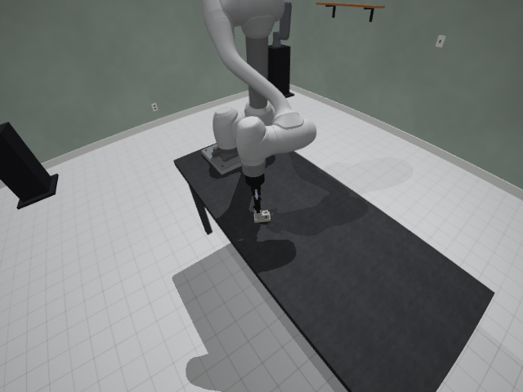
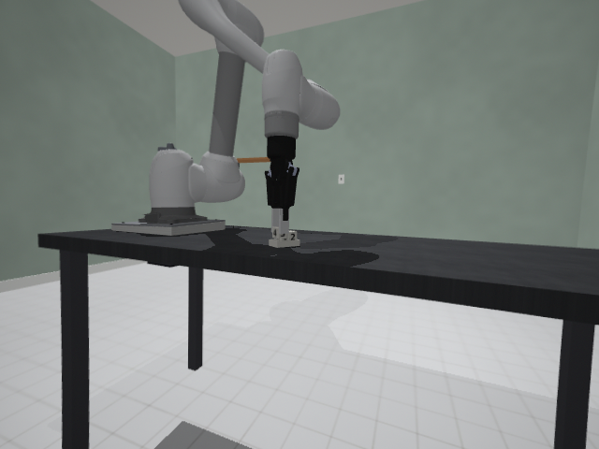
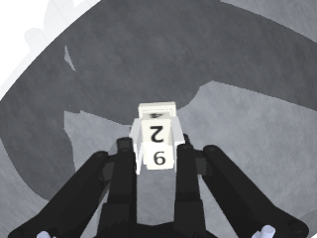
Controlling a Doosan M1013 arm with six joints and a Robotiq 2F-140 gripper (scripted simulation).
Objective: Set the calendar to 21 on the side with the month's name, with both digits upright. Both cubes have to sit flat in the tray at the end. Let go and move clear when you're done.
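Right now the cube is 40 mm below my hand, 30 mm to the left of it and 10 mm ahead of it. Also, from my hand: white tray (60 mm below, 20 mm to the left, 10 mm ahead).
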